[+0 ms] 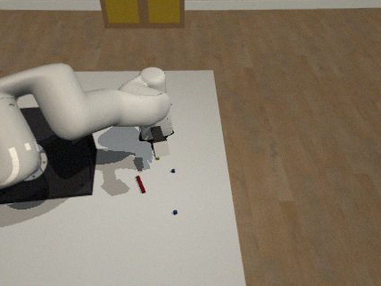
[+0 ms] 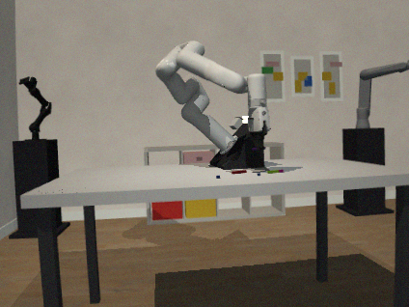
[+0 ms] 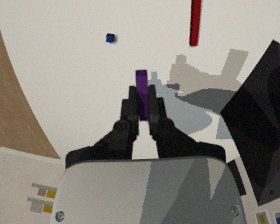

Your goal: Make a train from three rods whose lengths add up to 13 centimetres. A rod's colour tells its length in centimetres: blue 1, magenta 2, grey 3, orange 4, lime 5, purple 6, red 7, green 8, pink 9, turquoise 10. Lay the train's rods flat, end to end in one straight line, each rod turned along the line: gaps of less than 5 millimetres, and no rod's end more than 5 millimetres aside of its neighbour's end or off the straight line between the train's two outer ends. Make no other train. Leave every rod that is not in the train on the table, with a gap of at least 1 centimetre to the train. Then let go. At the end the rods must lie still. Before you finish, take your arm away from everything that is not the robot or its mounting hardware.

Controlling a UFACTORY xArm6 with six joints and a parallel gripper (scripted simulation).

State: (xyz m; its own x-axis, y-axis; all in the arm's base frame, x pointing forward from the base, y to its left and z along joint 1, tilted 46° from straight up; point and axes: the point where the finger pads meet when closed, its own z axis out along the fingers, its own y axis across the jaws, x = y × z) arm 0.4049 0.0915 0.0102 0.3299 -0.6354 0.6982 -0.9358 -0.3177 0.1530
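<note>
Now: the lime rod 10 mm behind my hand, 60 mm to the left of it and 120 mm below it. The rest, counted from my hand: magenta rod (30 mm behind, 100 mm to the left, 120 mm below); red rod (60 mm behind, 70 mm to the right, 120 mm below); purple rod (20 mm below).
</note>
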